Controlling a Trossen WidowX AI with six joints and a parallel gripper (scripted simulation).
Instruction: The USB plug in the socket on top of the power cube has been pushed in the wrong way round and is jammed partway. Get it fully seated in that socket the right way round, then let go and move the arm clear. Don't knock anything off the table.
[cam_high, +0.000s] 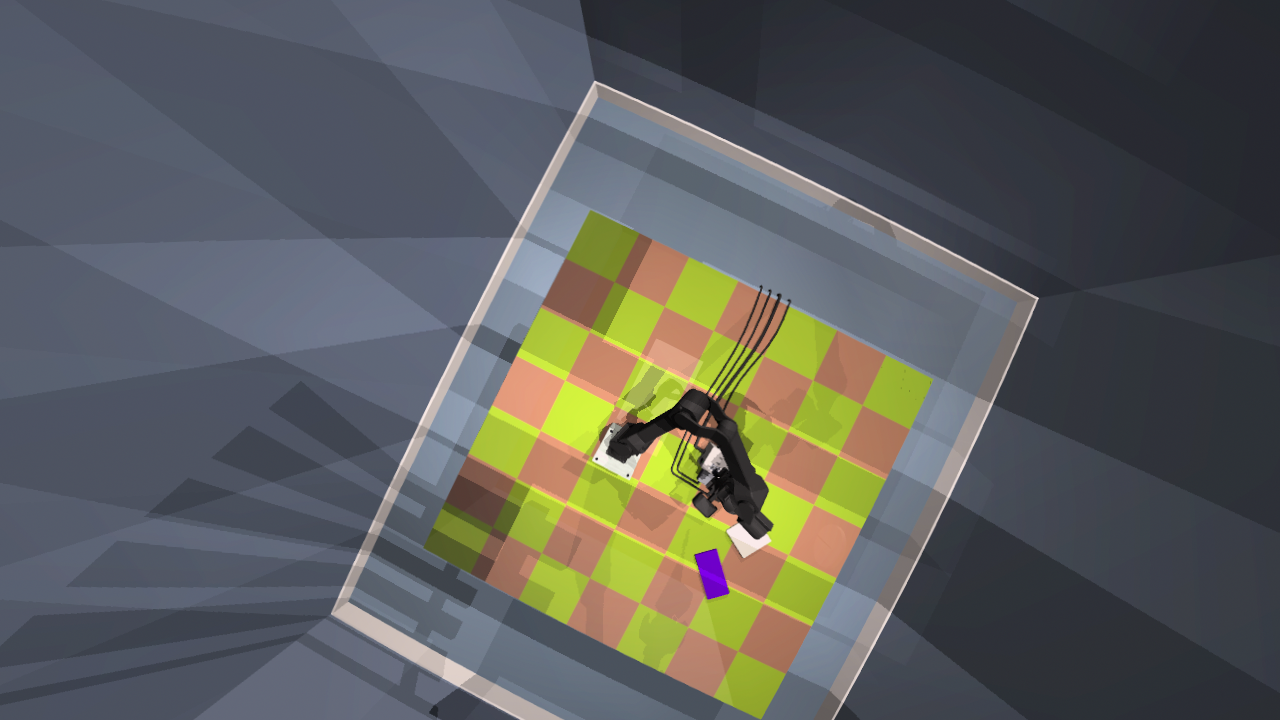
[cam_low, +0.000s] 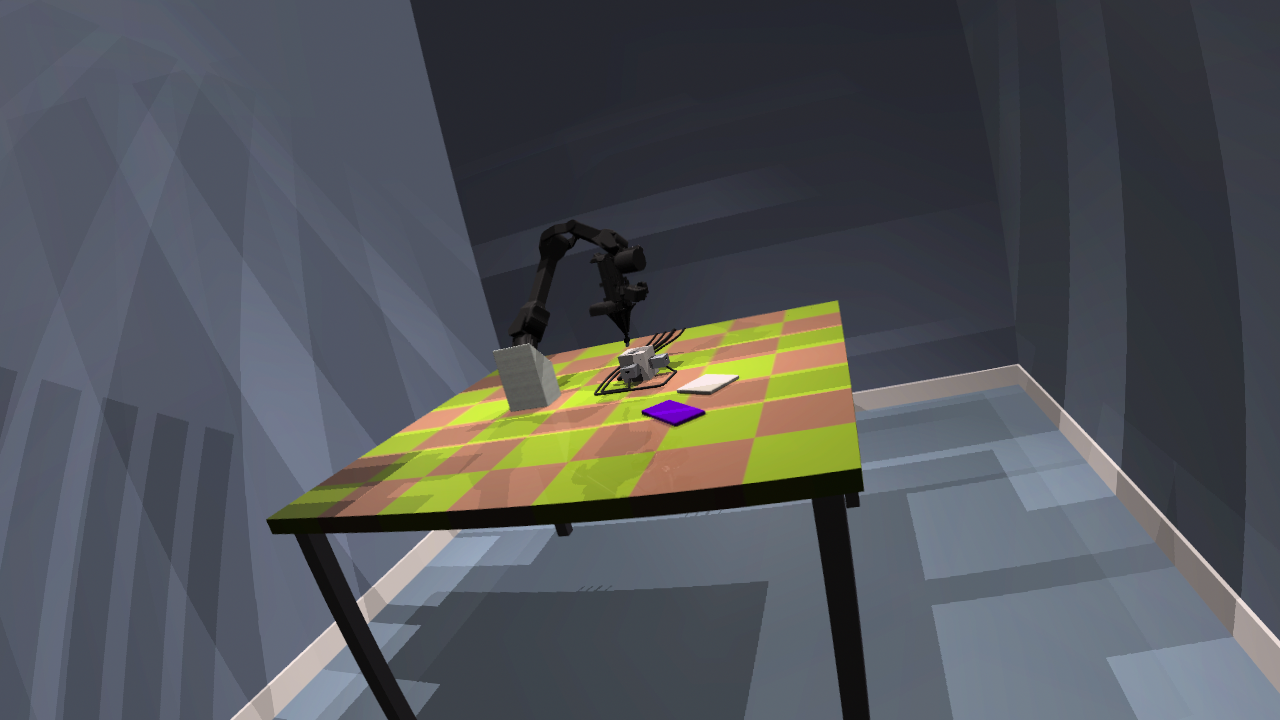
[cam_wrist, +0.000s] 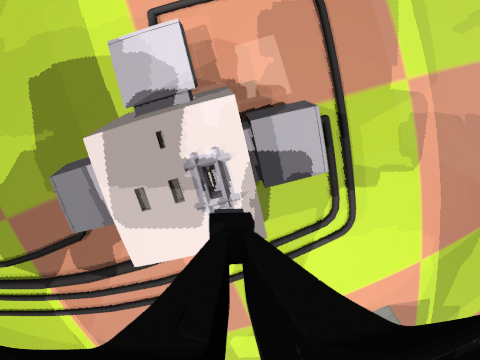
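The black USB plug is 20 mm below my gripper tip. From my gripper tip the other things lie so: white flat plate (230 mm ahead, 150 mm to the right, 130 mm below); then purple flat block (320 mm to the right, 190 mm ahead, 130 mm below).
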